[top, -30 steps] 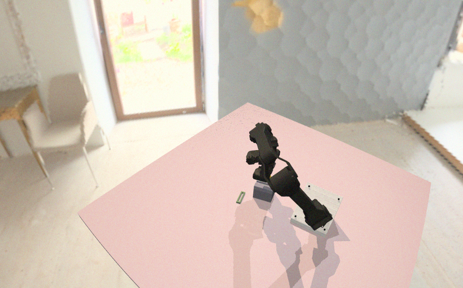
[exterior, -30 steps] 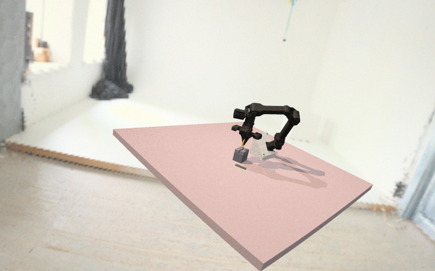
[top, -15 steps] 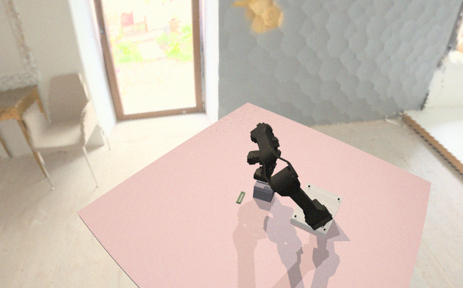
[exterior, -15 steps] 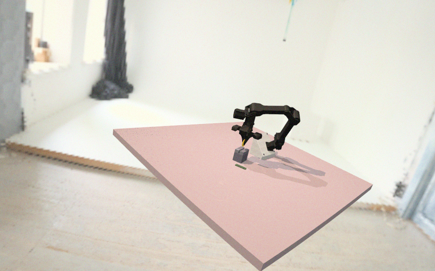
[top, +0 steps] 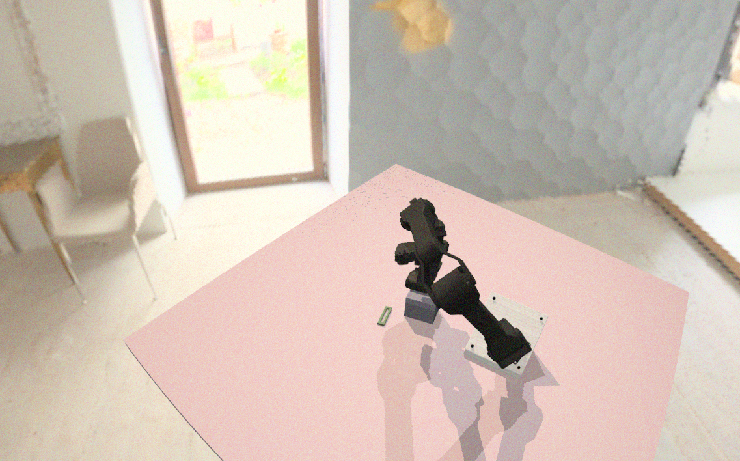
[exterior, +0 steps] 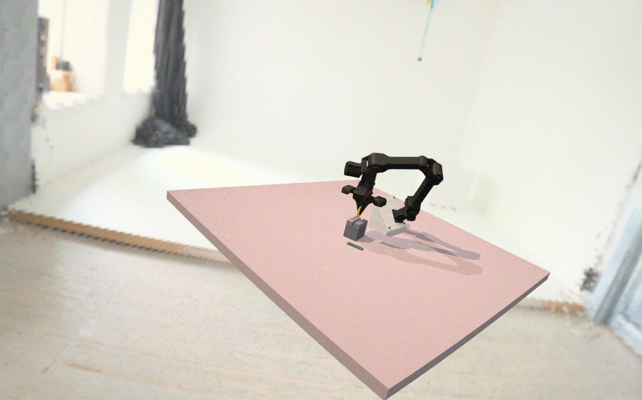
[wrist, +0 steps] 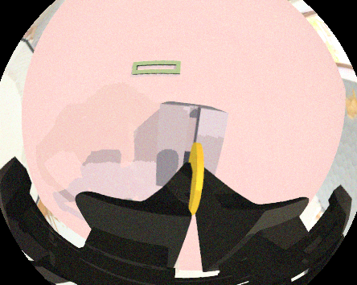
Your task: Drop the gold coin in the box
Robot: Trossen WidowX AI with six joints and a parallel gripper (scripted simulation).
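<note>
Now: the gold coin 1 cm above my gripper tip.
</note>
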